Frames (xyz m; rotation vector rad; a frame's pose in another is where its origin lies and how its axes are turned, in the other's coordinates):
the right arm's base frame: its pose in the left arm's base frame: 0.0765 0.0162 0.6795 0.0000 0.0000 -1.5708
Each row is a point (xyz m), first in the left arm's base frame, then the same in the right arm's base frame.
Working: the left arm's base frame: its pose in the right arm's base frame: 0.0162 -0.0765 -0.6795 0.0000 0.0000 1.5708

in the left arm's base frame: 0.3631 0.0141 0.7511
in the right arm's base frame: 0.0021 0.2866 0.0716
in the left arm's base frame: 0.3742 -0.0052 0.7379
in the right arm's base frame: 0.0214 0.2977 0.0584
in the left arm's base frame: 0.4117 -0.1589 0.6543
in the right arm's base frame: 0.1751 0.3352 -0.0252
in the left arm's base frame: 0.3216 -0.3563 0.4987
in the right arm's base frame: 0.3725 0.2451 -0.1808
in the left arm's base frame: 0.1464 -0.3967 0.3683
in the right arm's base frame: 0.4129 0.0699 -0.3112
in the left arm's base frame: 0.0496 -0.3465 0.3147
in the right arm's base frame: 0.3627 -0.0269 -0.3648
